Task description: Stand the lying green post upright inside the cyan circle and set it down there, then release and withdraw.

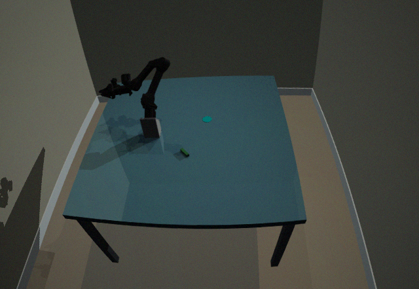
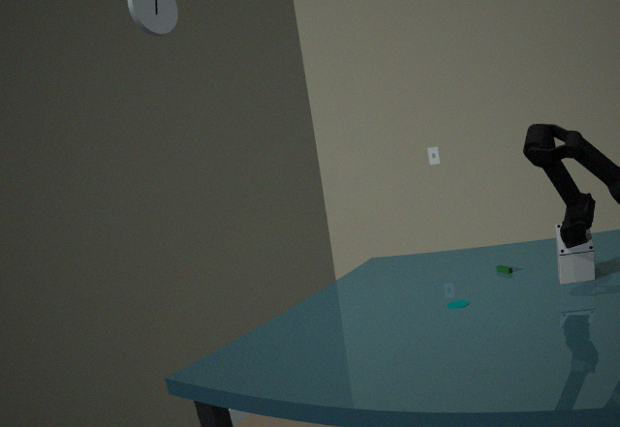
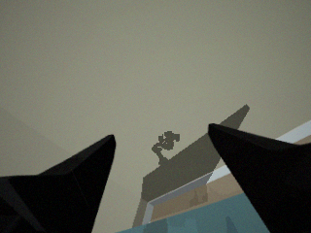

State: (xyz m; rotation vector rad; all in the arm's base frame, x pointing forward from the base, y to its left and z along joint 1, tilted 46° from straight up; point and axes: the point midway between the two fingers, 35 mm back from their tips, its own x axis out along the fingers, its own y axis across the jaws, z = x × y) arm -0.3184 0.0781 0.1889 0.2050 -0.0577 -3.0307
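My gripper tip is 53 cm short of the green post, 38 cm to the left of it and 24 cm above it. The rest, counted from my gripper tip: cyan circle (69 cm ahead, 25 cm below, 10 cm to the right).
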